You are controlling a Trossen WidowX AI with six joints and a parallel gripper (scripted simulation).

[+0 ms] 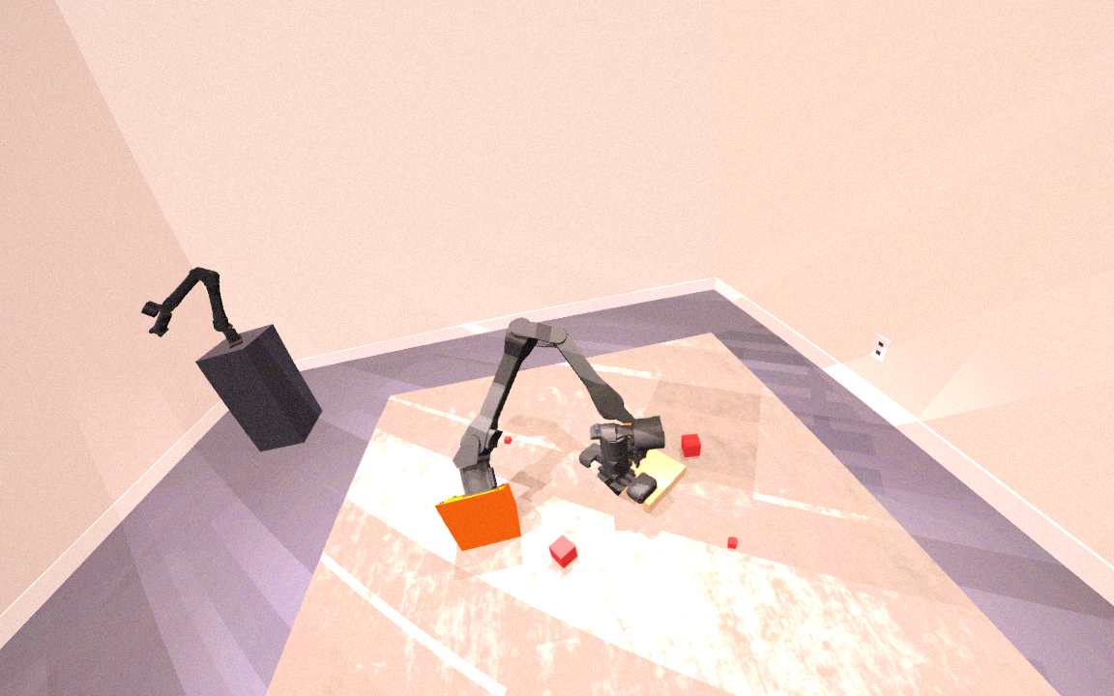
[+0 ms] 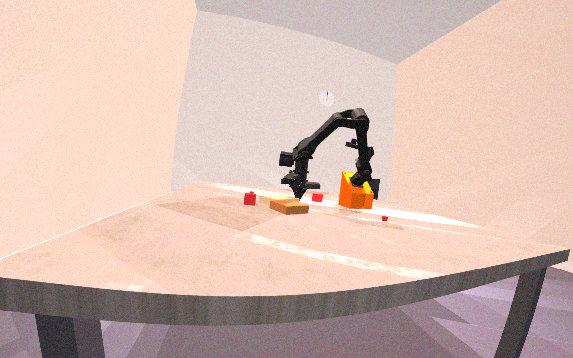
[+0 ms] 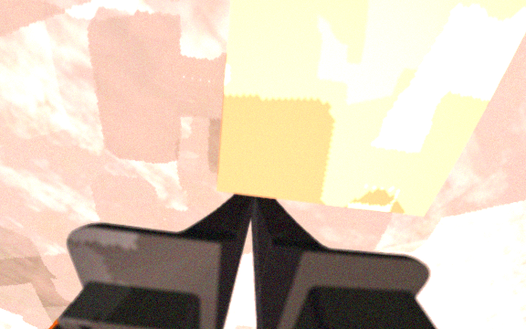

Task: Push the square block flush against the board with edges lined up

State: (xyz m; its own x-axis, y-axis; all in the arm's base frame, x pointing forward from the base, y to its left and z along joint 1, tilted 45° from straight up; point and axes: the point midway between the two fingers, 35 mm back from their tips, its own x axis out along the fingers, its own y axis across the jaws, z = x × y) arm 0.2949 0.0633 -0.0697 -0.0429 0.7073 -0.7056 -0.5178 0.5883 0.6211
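Right now the orange square block is 150 mm to the left of my gripper tip, 90 mm ahead of it and 10 mm above it. Also, from my gripper tip: pale yellow flat piece (90 mm ahead, 10 mm to the left, 10 mm above).
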